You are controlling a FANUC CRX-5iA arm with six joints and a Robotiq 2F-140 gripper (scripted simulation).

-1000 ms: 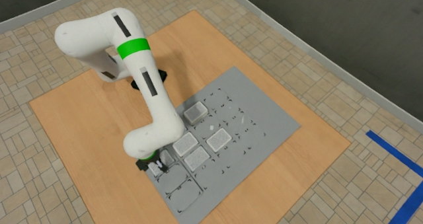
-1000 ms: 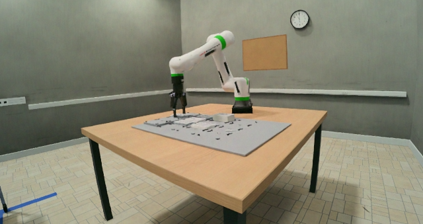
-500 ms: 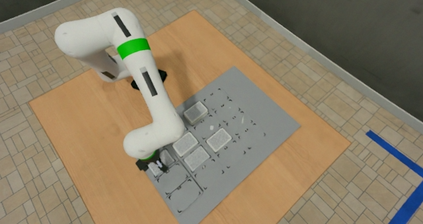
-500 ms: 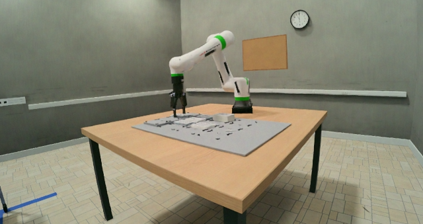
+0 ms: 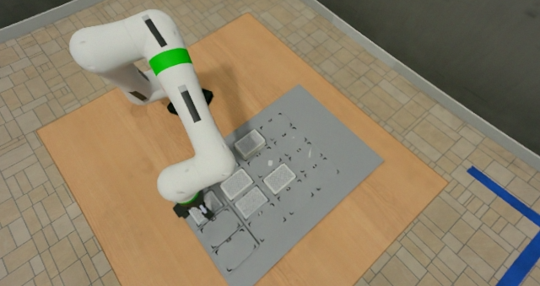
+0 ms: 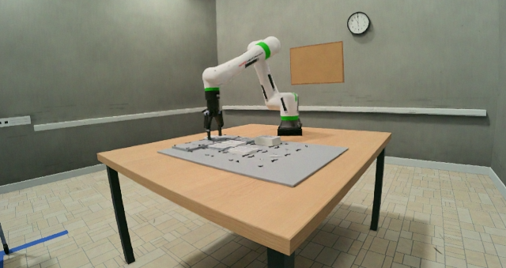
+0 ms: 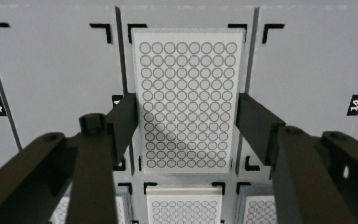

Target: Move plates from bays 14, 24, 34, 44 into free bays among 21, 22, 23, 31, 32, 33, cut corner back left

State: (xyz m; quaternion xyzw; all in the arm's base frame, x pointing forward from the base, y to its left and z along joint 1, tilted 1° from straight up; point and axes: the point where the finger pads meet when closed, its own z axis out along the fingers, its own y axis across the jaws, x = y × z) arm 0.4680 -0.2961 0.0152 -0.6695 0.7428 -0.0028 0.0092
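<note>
Right now my hand is 34 cm to the right of the sealed deep-well block, 7 cm past it and 3 cm above it. From my hand the other things lie so: sealed 96-well plate (2 cm below).
</note>
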